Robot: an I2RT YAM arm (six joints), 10 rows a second.
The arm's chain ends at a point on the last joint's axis. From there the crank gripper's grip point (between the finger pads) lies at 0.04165 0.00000 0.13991 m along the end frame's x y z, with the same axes.
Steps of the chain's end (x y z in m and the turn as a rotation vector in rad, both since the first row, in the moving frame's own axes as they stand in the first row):
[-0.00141, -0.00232, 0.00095, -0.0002, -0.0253, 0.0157]
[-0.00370, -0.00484, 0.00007, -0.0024, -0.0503, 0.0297]
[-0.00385, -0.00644, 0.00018, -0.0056, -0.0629, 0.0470]
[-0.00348, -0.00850, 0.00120, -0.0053, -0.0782, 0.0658]
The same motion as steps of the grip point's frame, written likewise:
[-0.00497, -0.00167, 0.00196, -0.0002, -0.0253, 0.0157]
[-0.01081, -0.00337, 0.00198, -0.0024, -0.0503, 0.0297]
[-0.01279, -0.00390, 0.00251, -0.0056, -0.0629, 0.0470]
[-0.01464, -0.00538, 0.00401, -0.0053, -0.0782, 0.0658]

